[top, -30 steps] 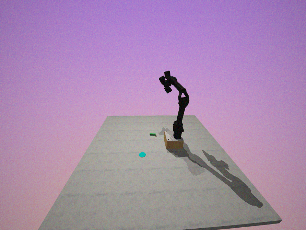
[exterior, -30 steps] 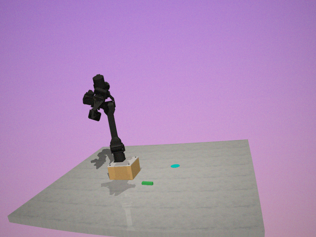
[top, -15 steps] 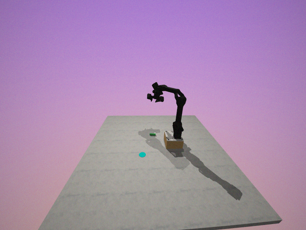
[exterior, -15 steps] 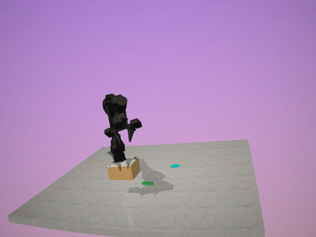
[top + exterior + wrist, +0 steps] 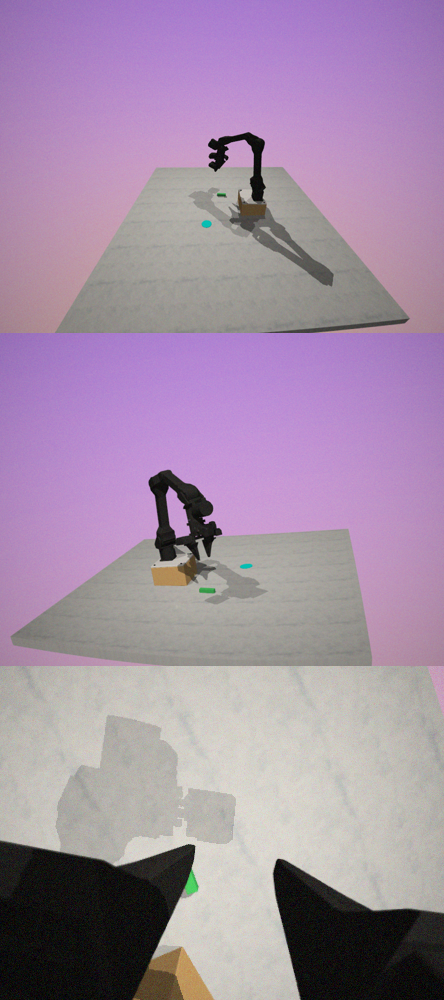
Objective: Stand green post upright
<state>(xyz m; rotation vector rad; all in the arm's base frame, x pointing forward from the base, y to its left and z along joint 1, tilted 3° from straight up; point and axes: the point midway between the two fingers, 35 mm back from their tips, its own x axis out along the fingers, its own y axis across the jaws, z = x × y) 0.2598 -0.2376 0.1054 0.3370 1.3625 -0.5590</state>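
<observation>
Right now my gripper tip is 17 cm above the green post, 8 cm to the right of it and 3 cm past it. From my gripper tip the other things lie so: cyan circle (37 cm to the left, 18 cm below, 8 cm ahead).
</observation>
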